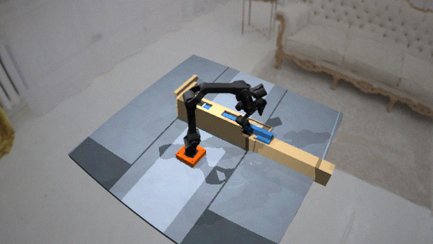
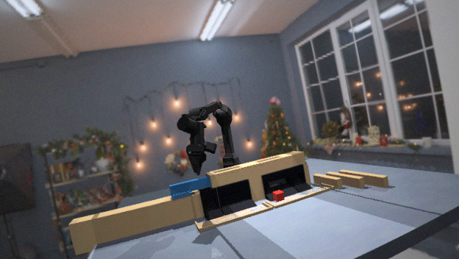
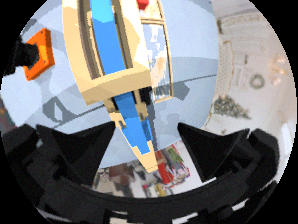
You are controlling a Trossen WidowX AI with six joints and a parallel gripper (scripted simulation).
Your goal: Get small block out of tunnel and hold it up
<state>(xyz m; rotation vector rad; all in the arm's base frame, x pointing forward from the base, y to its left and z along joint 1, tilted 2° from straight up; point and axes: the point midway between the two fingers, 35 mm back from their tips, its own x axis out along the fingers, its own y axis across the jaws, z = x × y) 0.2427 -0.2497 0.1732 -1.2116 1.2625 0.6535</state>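
Now: gripper tip 290 mm to the right of the red block, 150 mm above it and 100 mm short of it. Round my gripper tip: tan covered tunnel (100 mm below, 30 mm to the left, 10 mm ahead).
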